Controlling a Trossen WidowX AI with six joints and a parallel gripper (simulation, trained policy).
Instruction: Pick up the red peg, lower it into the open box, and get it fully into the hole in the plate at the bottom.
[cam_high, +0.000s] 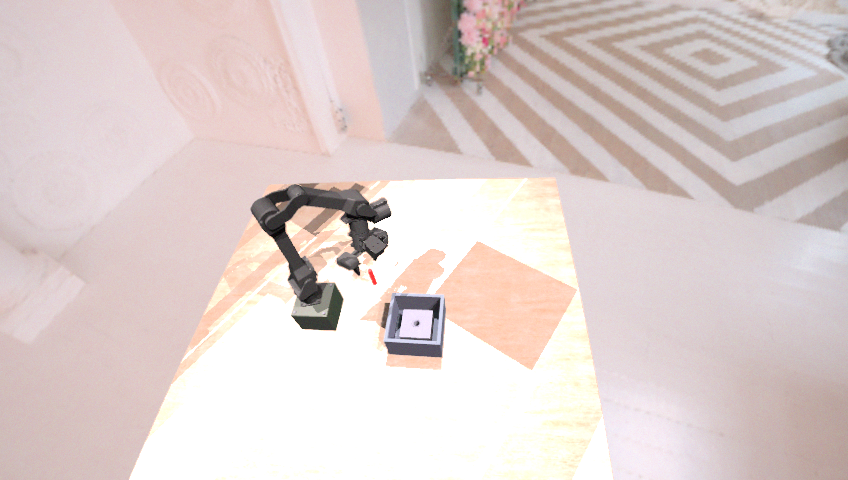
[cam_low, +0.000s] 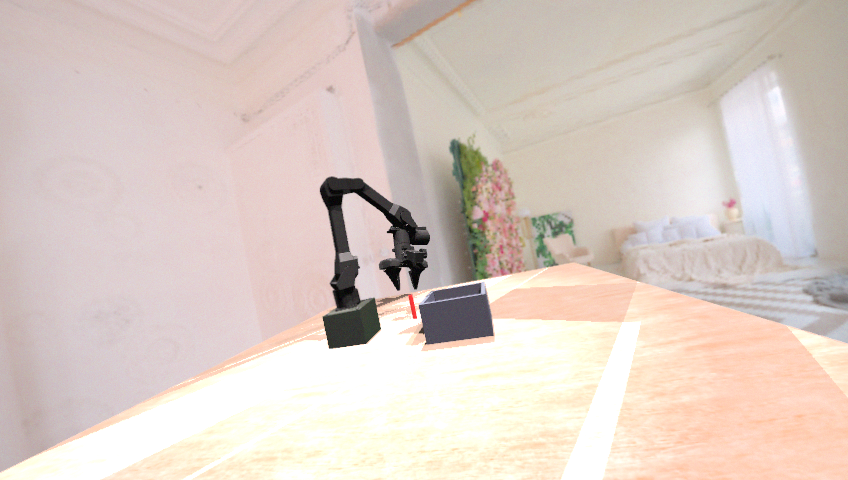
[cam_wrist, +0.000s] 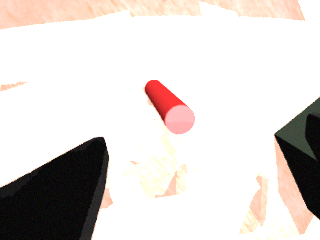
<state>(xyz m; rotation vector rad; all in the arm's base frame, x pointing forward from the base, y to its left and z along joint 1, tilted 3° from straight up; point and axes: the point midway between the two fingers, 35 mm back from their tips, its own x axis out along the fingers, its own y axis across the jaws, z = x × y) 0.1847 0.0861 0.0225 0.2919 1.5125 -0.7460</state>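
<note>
My gripper tip is now 60 mm above the red peg. From my gripper tip the other things lie so: grey box (140 mm ahead, 200 mm to the right, 70 mm below).
</note>
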